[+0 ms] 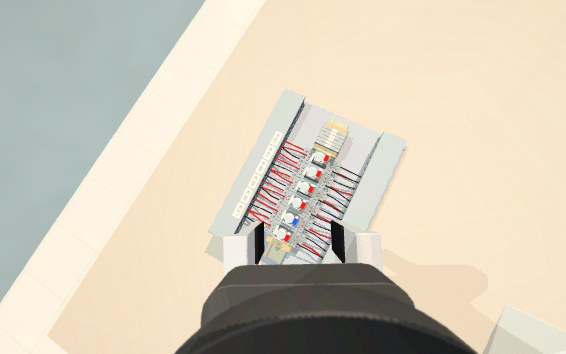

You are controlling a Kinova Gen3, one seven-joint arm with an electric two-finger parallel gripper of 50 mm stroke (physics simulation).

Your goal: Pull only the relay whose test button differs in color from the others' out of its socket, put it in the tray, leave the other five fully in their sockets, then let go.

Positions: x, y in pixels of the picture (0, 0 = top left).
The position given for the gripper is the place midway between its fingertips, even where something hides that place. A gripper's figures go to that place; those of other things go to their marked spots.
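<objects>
While the gripper [297, 235] is 18 cm from the lens, a mounting plate [360, 141] sits 48 cm from the lens.
</objects>
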